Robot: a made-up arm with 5 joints. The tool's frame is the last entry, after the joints.
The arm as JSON. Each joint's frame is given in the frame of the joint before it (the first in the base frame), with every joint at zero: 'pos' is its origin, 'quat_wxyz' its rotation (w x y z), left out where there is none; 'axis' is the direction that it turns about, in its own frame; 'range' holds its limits. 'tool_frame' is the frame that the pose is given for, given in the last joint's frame.
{
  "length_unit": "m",
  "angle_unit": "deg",
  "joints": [
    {
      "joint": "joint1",
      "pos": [
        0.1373,
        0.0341,
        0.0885
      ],
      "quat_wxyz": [
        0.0,
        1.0,
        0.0,
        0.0
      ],
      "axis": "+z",
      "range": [
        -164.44,
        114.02
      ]
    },
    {
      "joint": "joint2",
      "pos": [
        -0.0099,
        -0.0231,
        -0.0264
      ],
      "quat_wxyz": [
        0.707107,
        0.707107,
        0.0,
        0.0
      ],
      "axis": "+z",
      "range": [
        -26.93,
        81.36
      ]
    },
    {
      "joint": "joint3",
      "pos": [
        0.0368,
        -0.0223,
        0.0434
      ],
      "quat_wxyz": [
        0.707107,
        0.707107,
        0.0,
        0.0
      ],
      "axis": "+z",
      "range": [
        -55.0,
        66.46
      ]
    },
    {
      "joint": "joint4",
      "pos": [
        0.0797,
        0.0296,
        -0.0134
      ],
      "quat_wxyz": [
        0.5,
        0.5,
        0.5,
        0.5
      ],
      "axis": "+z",
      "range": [
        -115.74,
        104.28
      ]
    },
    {
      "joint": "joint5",
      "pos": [
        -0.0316,
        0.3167,
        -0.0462
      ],
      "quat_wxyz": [
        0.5,
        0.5,
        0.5,
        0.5
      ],
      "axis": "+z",
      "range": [
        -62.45,
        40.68
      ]
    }
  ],
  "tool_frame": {
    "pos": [
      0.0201,
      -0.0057,
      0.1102
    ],
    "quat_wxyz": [
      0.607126,
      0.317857,
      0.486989,
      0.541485
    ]
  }
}
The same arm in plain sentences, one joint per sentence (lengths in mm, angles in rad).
The arm has five revolute joints in a row. What follows holds with every joint at zero, and every direction is one of the base frame's.
The first joint sits 137.3 mm along +x and 34.1 mm along +y and 88.5 mm along +z from the base frame's origin and rotates about -z, from -2.87 to 1.99 rad.
The second joint sits 9.9 mm along -x and 23.1 mm along +y and 26.4 mm along +z from the first joint and rotates about +y, from -0.47 to 1.42 rad.
The third joint sits 36.8 mm along +x and 43.4 mm along +y and 22.3 mm along +z from the second joint and rotates about +z, from -0.9599 to 1.1599 rad.
The fourth joint sits 79.7 mm along +x and 29.6 mm along +y and 13.4 mm along -z from the third joint and rotates about +x, from -2.02 to 1.82 rad.
The fifth joint sits 46.2 mm along -x and 31.6 mm along -y and 316.7 mm along +z from the fourth joint and rotates about +y, from -1.09 to 0.71 rad.
The tool frame, which is the frame that the pose is given for, sits 5.7 mm along -x and 110.2 mm along +y and 20.1 mm along +z from the fifth joint; its axes are the base frame's turned by roll -0.356, pitch 0.0608 and yaw -0.2502 rad (as in URDF: about the fixed x, then y, then z).

